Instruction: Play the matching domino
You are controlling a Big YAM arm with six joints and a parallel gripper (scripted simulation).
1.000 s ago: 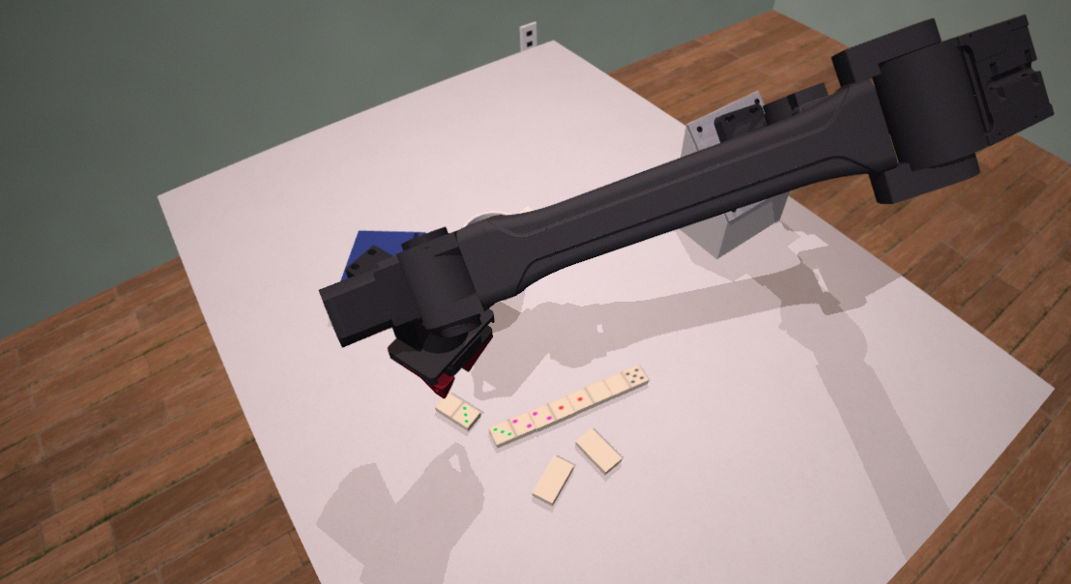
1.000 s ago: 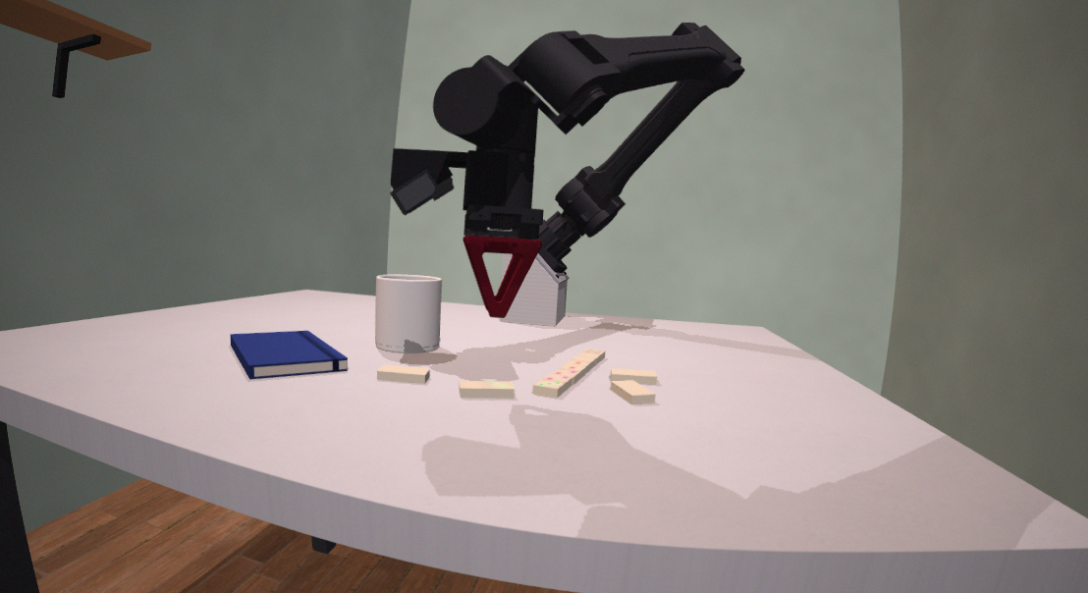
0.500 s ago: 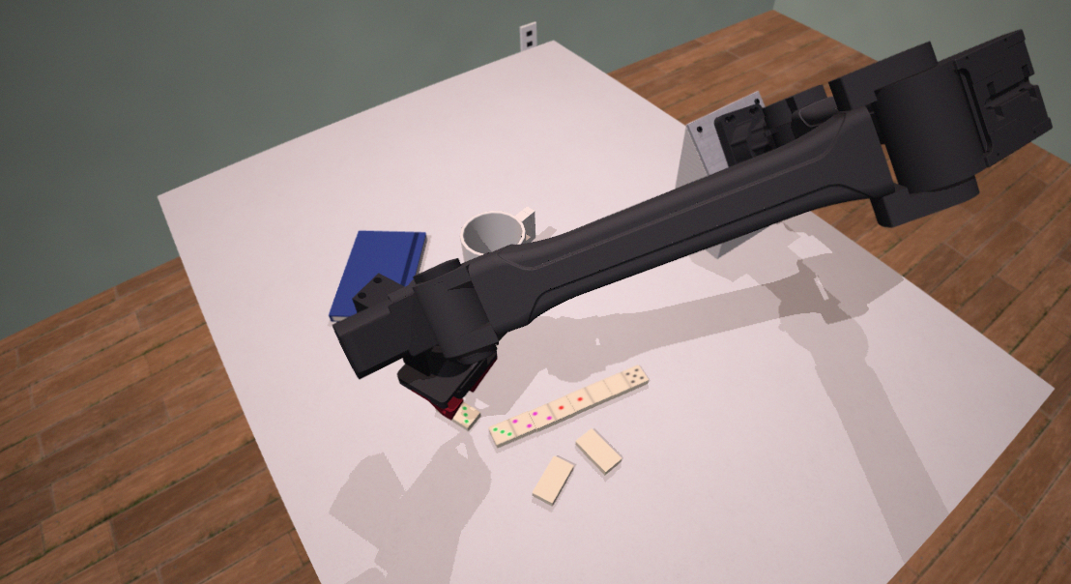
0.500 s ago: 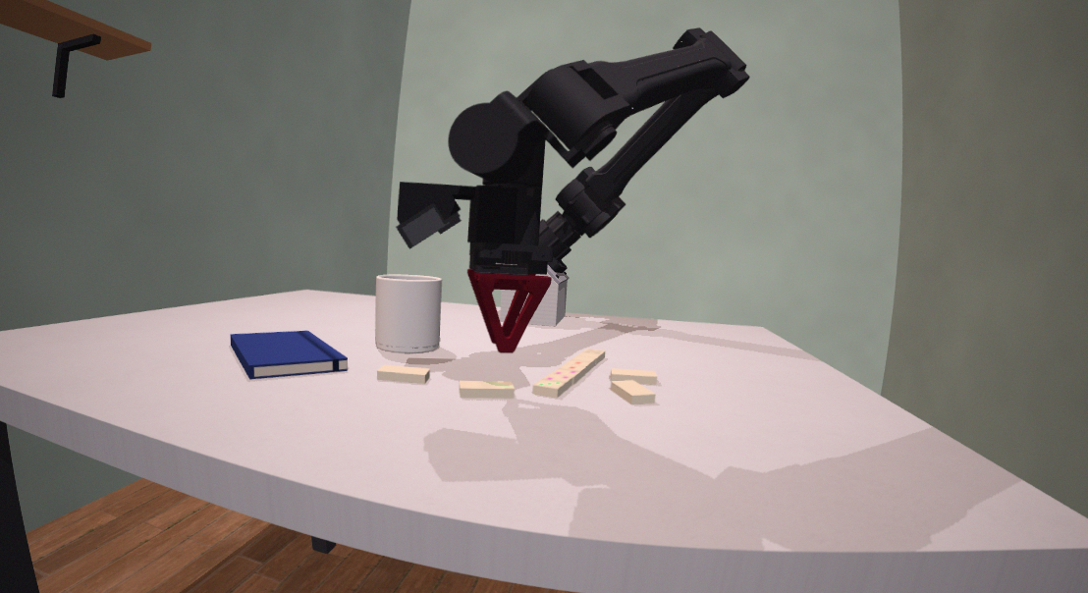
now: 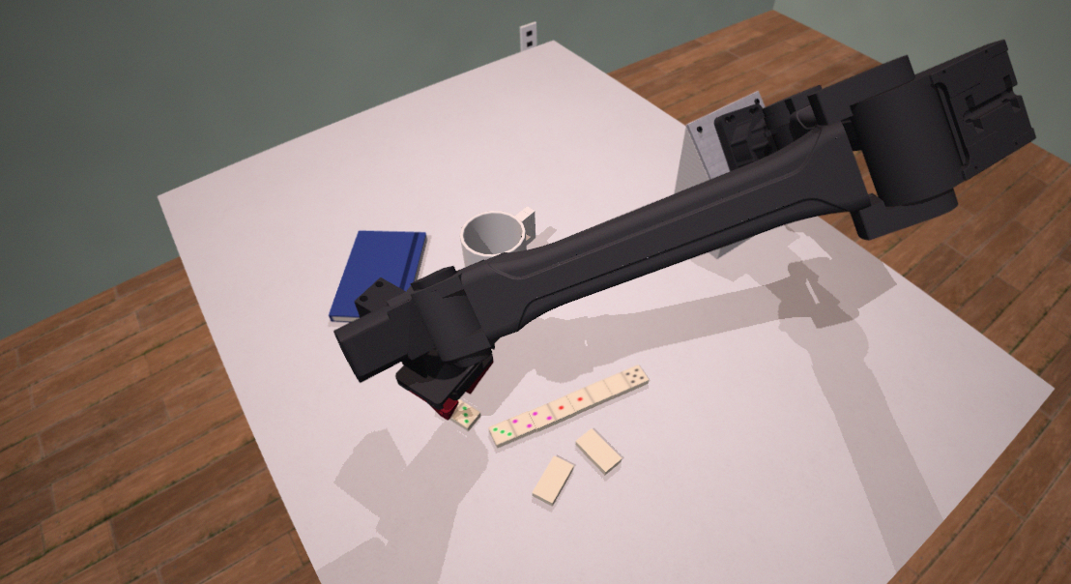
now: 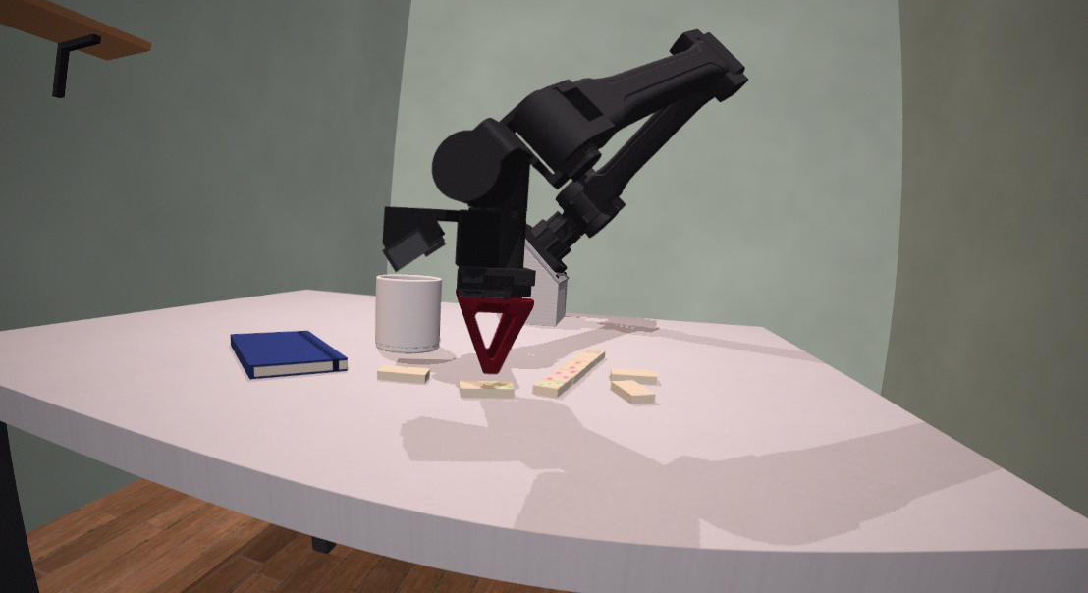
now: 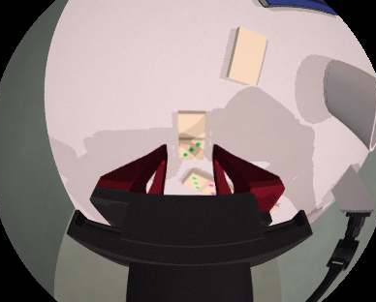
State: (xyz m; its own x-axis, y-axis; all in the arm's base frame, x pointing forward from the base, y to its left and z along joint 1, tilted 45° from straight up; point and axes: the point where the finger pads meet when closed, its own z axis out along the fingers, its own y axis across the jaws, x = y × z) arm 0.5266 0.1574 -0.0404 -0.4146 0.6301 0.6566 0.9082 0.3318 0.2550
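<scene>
Now: the domino 3 cm below my hand. From my hand the other things lie so: white mug 16 cm behind, 17 cm to the right, 1 cm above; then blue notebook 1 cm behind, 27 cm to the right, 3 cm below.
</scene>
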